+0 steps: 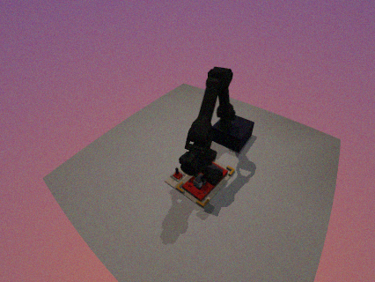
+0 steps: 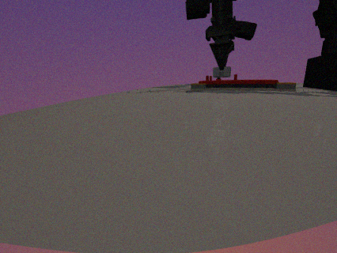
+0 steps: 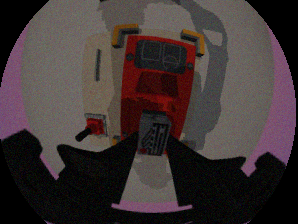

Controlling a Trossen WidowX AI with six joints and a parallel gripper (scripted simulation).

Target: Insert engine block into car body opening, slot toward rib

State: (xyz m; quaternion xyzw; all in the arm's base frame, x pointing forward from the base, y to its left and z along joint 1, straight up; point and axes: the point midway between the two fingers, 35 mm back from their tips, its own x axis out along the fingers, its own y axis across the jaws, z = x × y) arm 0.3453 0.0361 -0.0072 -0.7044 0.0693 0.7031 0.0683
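My gripper tip is 10 mm above the grey engine block.
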